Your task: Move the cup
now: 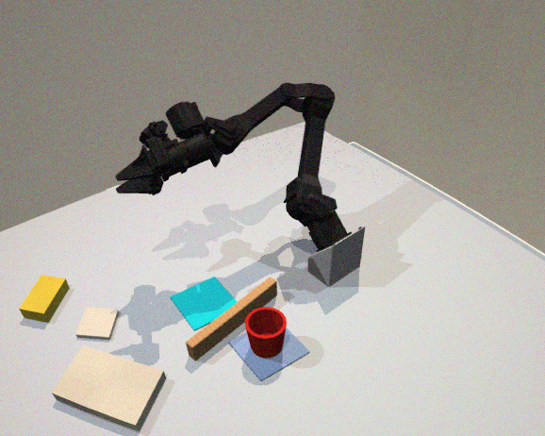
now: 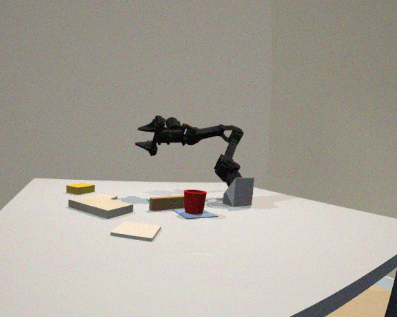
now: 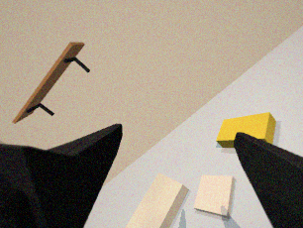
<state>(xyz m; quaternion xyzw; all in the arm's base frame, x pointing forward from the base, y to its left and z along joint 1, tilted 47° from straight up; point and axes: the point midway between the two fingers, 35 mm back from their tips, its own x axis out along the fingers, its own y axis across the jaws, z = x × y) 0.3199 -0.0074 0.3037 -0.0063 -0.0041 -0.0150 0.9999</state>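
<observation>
My gripper tip is now 320 mm to the right of the red cup, 210 mm above it and 120 mm past it. The rest, counted from my gripper tip: yellow block: 230 mm below, 220 mm ahead, 50 mm to the right; then beige tile: 240 mm below, 140 mm ahead, 80 mm to the left; then cyan pad: 260 mm below, 150 mm to the left, 90 mm behind.
</observation>
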